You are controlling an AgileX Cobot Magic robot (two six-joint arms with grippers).
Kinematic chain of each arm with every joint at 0, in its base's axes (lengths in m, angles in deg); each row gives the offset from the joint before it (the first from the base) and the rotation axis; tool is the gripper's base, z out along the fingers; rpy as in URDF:
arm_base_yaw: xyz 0 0 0.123 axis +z
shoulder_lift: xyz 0 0 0 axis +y
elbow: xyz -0.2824 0 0.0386 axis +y
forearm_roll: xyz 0.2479 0 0.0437 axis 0.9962 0 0.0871
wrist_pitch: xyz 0 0 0 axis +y
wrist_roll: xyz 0.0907 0 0.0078 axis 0.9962 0 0.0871
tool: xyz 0 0 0 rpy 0 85 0
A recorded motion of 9 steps. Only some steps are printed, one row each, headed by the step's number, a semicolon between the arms.
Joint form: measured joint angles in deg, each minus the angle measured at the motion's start. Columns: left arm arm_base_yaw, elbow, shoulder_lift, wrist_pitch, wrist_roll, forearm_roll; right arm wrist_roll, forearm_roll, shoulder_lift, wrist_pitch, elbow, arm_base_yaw.
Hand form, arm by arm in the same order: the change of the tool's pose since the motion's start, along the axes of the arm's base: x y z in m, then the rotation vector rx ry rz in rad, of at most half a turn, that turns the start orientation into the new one. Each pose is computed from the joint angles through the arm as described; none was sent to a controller.
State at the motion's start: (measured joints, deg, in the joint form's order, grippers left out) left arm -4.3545 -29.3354 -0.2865 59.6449 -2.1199 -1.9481; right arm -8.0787 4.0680 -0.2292 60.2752 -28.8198 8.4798
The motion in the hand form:
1: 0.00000 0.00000 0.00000 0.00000 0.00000 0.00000; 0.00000 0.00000 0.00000 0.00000 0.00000 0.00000
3: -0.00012 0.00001 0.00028 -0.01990 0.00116 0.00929; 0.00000 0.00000 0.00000 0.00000 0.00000 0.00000
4: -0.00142 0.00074 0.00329 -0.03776 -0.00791 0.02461; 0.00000 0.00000 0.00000 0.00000 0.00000 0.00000
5: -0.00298 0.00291 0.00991 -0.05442 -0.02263 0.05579; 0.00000 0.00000 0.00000 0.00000 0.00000 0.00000
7: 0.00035 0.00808 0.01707 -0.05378 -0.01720 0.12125; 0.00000 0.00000 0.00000 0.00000 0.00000 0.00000
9: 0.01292 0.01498 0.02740 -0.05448 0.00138 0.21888; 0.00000 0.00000 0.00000 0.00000 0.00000 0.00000
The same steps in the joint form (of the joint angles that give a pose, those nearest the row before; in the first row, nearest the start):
1: 0.00 0.00 0.00 0.00 0.00 0.00; 0.00 0.00 0.00 0.00 0.00 0.00
3: 0.00 -0.06 0.00 0.00 -1.26 0.00; 0.00 0.00 0.00 0.00 0.00 0.00
4: 0.00 -0.69 0.00 0.00 -2.75 0.46; 0.00 0.00 0.00 0.00 0.00 0.00
5: 0.00 -2.06 0.46 0.00 -5.04 1.95; 0.00 0.00 0.00 0.00 0.00 0.00
7: 0.00 -3.44 2.46 -0.11 -8.59 5.90; 0.00 0.00 0.00 0.00 0.00 0.00
9: 0.00 -4.98 7.16 -1.49 -14.38 11.80; 0.00 0.00 0.00 0.00 0.00 0.00

